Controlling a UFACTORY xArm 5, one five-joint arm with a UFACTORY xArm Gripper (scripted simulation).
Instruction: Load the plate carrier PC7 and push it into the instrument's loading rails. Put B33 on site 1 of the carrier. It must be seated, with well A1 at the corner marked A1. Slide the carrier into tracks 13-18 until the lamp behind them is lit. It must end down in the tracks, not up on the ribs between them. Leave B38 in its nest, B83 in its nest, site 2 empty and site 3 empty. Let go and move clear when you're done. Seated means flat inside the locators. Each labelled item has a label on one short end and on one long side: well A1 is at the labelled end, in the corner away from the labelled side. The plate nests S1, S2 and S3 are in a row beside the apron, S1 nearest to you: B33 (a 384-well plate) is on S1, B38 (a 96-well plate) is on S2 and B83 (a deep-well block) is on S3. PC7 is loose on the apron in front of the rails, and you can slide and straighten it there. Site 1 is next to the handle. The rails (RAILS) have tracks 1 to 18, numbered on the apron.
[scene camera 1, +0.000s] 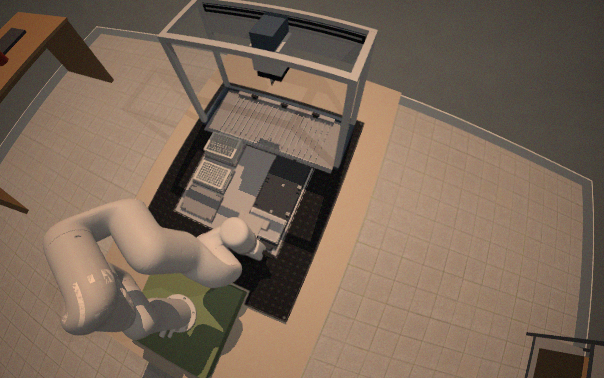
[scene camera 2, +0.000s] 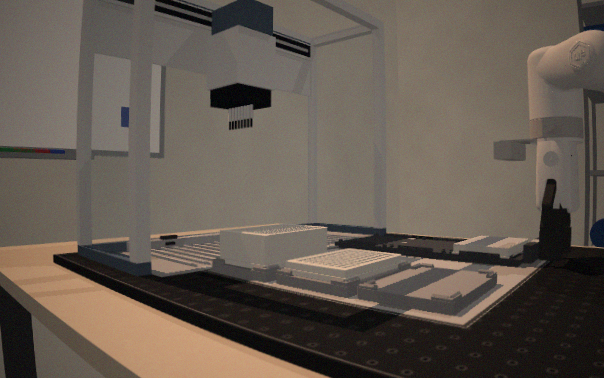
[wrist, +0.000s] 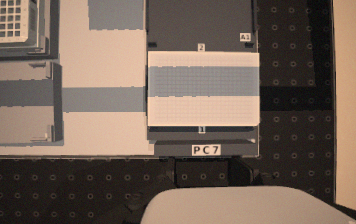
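The plate carrier PC7 (scene camera 2: 442, 247) appears also in scene camera 1 (scene camera 1: 279, 193), as does the 96-well plate B38 (scene camera 2: 323, 267), there in scene camera 1 (scene camera 1: 204, 171). A plate nest S1 (scene camera 2: 412, 288) is visible. My gripper (scene camera 2: 555, 256) is visible also in the wrist view (wrist: 202, 166).
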